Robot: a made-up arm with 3 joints. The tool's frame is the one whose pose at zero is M.
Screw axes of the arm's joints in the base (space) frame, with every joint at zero. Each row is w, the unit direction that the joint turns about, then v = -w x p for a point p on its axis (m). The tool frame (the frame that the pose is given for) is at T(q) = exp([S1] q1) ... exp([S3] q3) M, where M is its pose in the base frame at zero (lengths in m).
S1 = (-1, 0, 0, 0, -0.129, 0)
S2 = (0, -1, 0, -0.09, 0, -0.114)
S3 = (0, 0, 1, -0.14, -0.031, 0)
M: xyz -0.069 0.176 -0.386 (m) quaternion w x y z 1 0 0 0
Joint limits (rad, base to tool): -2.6..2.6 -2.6..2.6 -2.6..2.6
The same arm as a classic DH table. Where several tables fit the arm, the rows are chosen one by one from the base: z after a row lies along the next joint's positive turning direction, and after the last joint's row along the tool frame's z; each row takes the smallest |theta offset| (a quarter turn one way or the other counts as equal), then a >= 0, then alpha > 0; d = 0 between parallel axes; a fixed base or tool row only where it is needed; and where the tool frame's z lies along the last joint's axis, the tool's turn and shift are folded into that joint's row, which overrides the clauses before.
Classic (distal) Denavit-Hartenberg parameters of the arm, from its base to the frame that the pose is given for. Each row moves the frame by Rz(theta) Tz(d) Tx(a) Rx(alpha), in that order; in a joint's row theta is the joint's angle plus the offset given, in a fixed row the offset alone. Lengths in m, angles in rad.
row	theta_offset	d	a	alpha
base (fixed)	-1.5708	0.1290	0.0000	1.5708
joint 1	-1.5708	-0.1140	0.2190	-1.5708
joint 2	-1.5708	0.1400	0.0830	1.5708
joint 3	-1.2643	0.0000	0.3314	0.0000
tool (fixed)	-1.8773	-0.2960	0.0000	0.0000
Joint limits (rad, base to tool): -2.6000..2.6000 -2.6000..2.6000 -2.6000..2.6000

